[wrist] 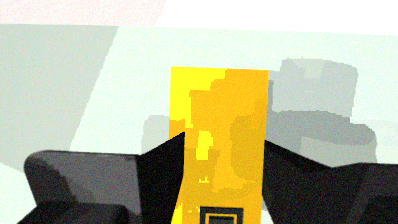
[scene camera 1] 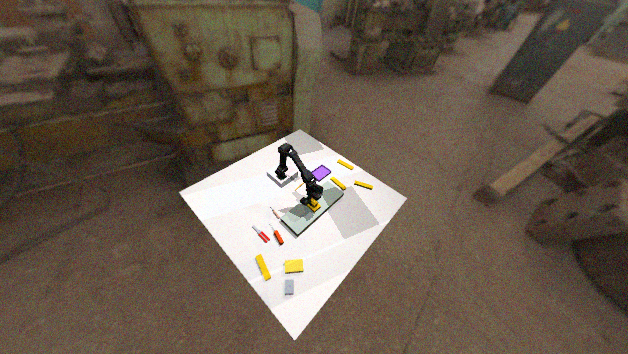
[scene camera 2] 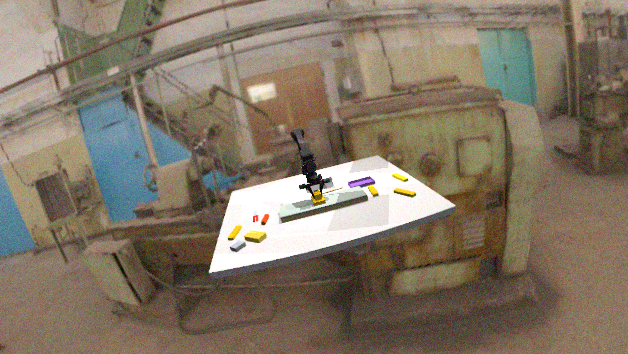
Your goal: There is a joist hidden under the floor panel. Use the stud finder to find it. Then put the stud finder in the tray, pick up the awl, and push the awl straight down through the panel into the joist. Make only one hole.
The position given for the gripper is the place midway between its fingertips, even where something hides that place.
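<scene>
A yellow stud finder (wrist: 222,111) is in the scene, and so is the gripper (wrist: 217,139).
</scene>
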